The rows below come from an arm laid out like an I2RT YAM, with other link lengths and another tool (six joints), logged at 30 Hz.
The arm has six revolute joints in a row. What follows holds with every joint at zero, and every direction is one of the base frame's. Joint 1 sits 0.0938 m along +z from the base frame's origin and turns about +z. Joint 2 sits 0.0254 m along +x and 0.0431 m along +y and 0.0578 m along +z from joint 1 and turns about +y. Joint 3 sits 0.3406 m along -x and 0.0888 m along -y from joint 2 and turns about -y. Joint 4 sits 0.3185 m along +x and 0.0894 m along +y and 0.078 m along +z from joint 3 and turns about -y. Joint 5 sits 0.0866 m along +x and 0.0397 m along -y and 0.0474 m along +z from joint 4 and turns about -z. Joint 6 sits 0.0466 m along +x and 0.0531 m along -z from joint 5 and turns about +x. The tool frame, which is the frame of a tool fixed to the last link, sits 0.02 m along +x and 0.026 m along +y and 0.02 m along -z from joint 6; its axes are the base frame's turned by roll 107.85, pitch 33.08 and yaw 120.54 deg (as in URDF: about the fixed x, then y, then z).
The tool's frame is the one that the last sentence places.
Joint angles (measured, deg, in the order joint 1, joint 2, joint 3, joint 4, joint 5, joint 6), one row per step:
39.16, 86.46, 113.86, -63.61, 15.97, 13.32
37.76, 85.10, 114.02, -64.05, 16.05, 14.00
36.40, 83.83, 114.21, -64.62, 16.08, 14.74
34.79, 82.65, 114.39, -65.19, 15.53, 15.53
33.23, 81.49, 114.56, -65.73, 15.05, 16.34
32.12, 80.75, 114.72, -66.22, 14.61, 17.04
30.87, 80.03, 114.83, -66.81, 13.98, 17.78
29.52, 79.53, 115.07, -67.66, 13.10, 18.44
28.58, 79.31, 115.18, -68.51, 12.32, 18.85
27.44, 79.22, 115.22, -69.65, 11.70, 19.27
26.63, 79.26, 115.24, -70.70, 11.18, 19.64
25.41, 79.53, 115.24, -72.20, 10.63, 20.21
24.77, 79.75, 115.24, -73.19, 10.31, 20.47
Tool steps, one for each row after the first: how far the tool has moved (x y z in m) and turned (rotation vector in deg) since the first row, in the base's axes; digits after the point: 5 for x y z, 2 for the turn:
-0.00332, -0.01388, 0.00836, 1.17, -0.69, -1.85
-0.00715, -0.02706, 0.01586, 2.28, -1.22, -3.64
-0.01056, -0.04018, 0.02261, 3.62, -1.48, -5.22
-0.01452, -0.05273, 0.02902, 4.93, -1.79, -6.81
-0.01739, -0.06111, 0.03308, 5.92, -1.84, -7.93
-0.02016, -0.06971, 0.03646, 6.91, -1.70, -9.05
-0.02220, -0.07782, 0.03887, 7.76, -1.21, -10.04
-0.02323, -0.08284, 0.03902, 8.14, -0.47, -10.59
-0.02302, -0.08847, 0.03750, 8.20, 0.62, -11.51
-0.02259, -0.09214, 0.03544, 8.16, 1.73, -12.18
-0.02014, -0.09705, 0.03140, 7.96, 3.48, -13.40
-0.01872, -0.09953, 0.02852, 7.70, 4.64, -14.03

